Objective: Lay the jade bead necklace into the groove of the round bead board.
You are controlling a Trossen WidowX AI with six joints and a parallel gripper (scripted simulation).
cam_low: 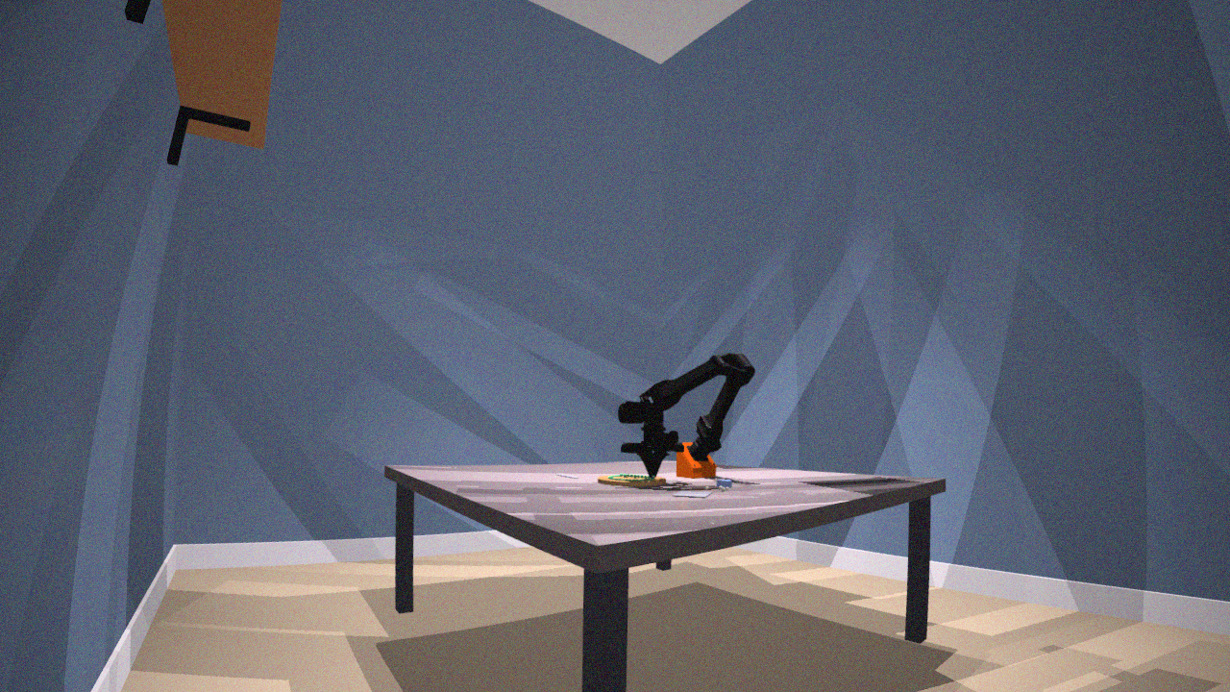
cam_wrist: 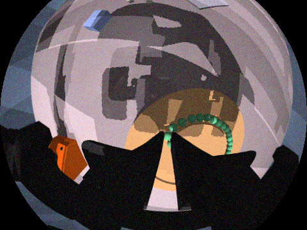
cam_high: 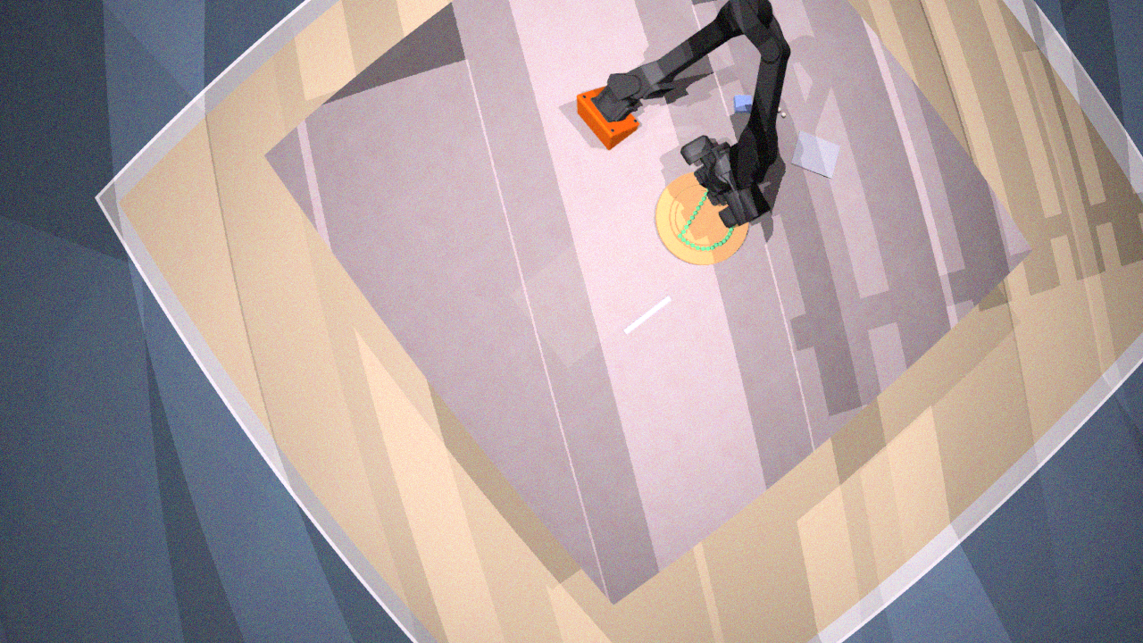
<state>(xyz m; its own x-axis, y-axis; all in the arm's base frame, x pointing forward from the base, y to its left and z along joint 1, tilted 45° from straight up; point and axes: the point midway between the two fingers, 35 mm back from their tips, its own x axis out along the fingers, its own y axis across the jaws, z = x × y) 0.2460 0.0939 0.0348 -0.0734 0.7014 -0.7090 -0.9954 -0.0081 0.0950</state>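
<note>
Now: the round tan bead board 40 mm ahead of my gripper tip, 50 mm to the right of it and 10 mm below it. Round my gripper tip: white strip (150 mm ahead, 260 mm to the right, 20 mm below); pale square sheet (70 mm ahead, 260 mm to the left, 20 mm below); blue cube (110 mm behind, 180 mm to the left, 10 mm below).
</note>
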